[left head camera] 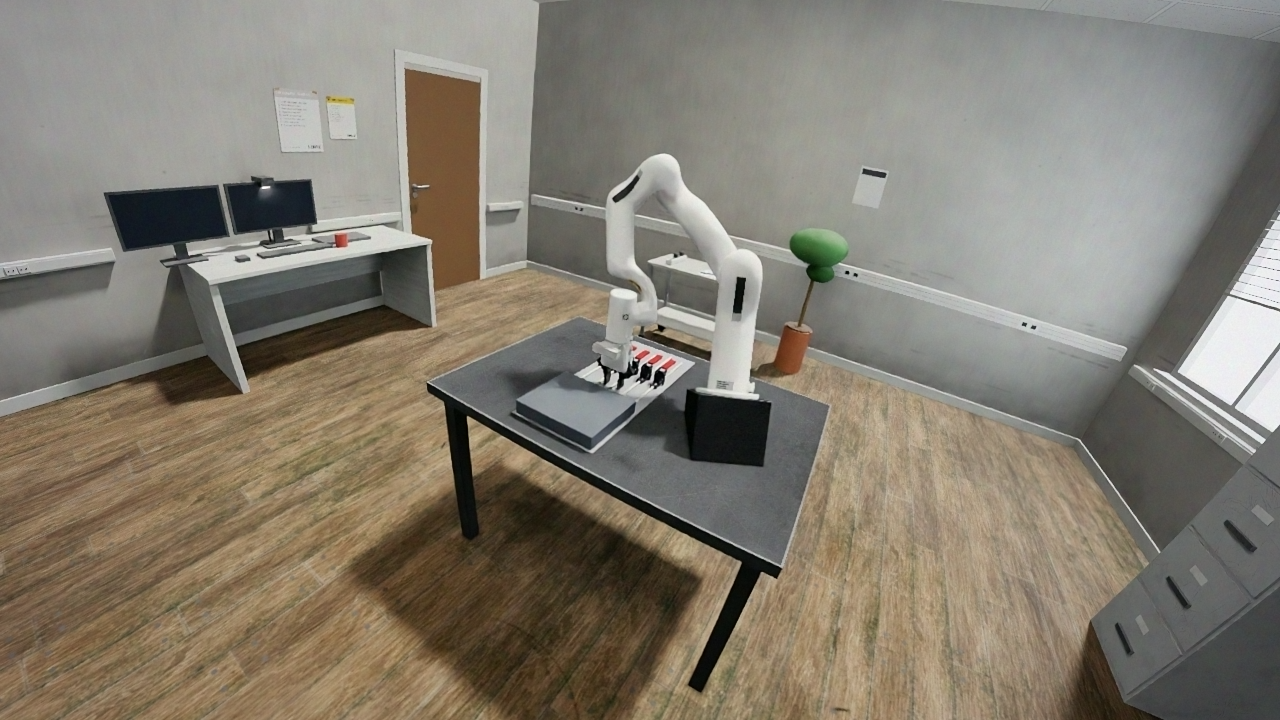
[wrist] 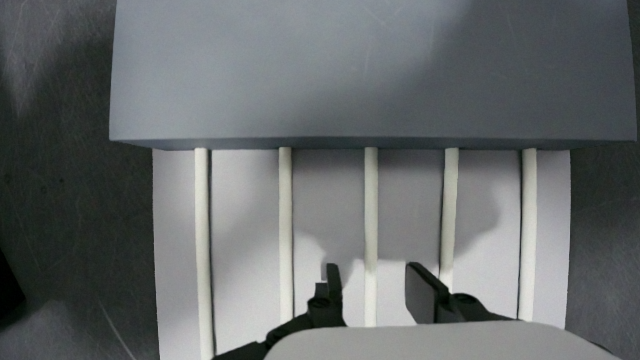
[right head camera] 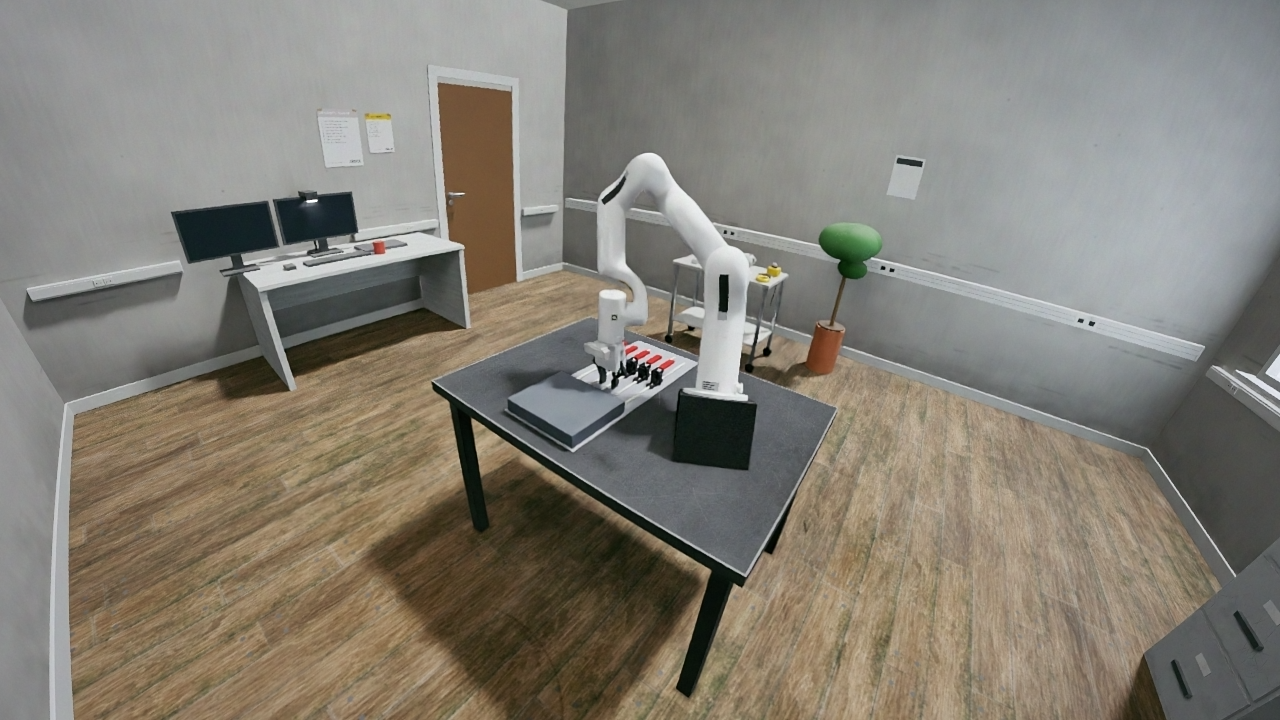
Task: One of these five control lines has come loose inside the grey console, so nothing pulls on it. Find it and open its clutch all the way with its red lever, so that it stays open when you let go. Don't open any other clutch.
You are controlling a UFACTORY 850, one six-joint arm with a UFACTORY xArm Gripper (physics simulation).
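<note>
The grey console (left head camera: 574, 404) (right head camera: 565, 406) (wrist: 350, 70) sits on a pale base plate (wrist: 175, 250). Five whitish lines leave its edge in the wrist view; the fourth line from the left (wrist: 450, 200) bends slightly, while the middle line (wrist: 370, 200) looks straight. My gripper (left head camera: 614, 381) (right head camera: 608, 382) (wrist: 371, 284) is open, its fingers apart on either side of the middle line, between console and clutches. Whether they touch it is unclear. Black clutches with red levers (left head camera: 665, 367) (right head camera: 663, 366) stand beyond the gripper in the head views, some partly hidden. The clutches do not show in the wrist view.
The black block (left head camera: 727, 429) (right head camera: 714, 431) at the arm's base stands on the dark table (left head camera: 751, 510) (right head camera: 689, 519), beside the console. A white desk with monitors, a trolley and a potted plant (left head camera: 793, 349) (right head camera: 825, 349) stand away from the table.
</note>
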